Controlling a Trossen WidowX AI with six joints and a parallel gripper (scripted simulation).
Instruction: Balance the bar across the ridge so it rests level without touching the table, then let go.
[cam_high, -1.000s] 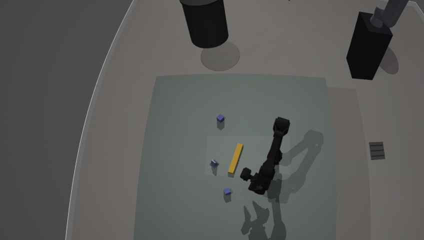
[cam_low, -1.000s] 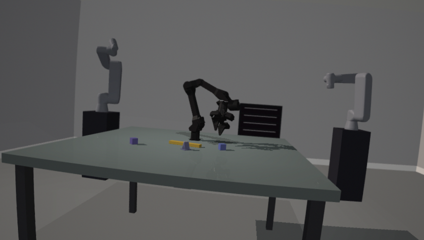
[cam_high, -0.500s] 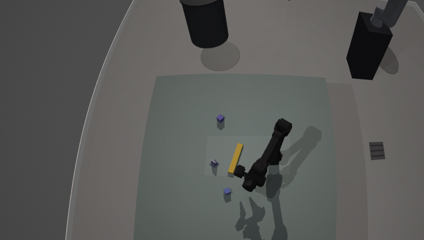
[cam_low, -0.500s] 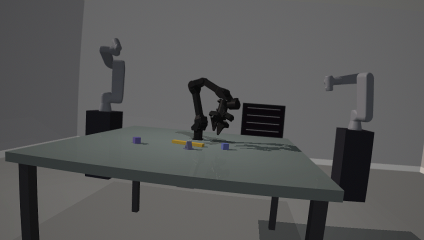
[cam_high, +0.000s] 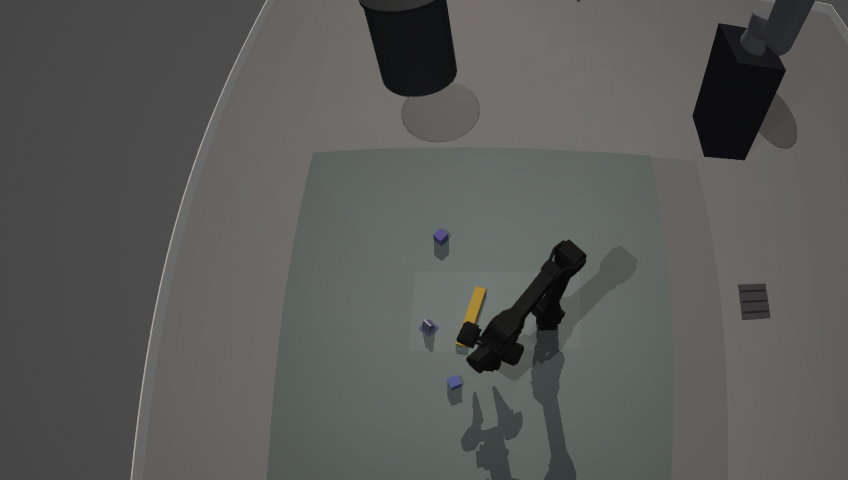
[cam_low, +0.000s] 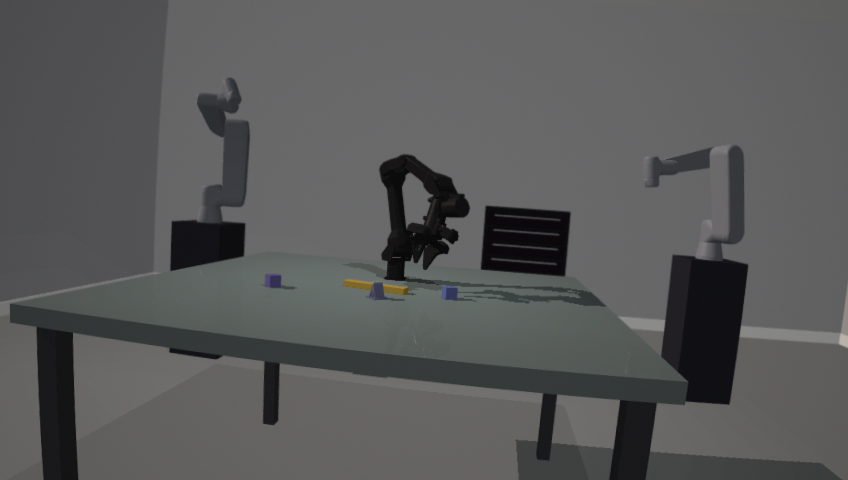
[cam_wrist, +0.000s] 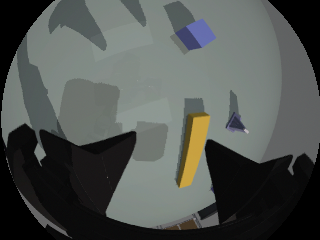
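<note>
The yellow bar is 4 cm ahead of my gripper tip, 12 cm to the right of it and 6 cm below it. Round my gripper tip: purple cube 15 cm ahead, 39 cm to the right, 6 cm below.
</note>
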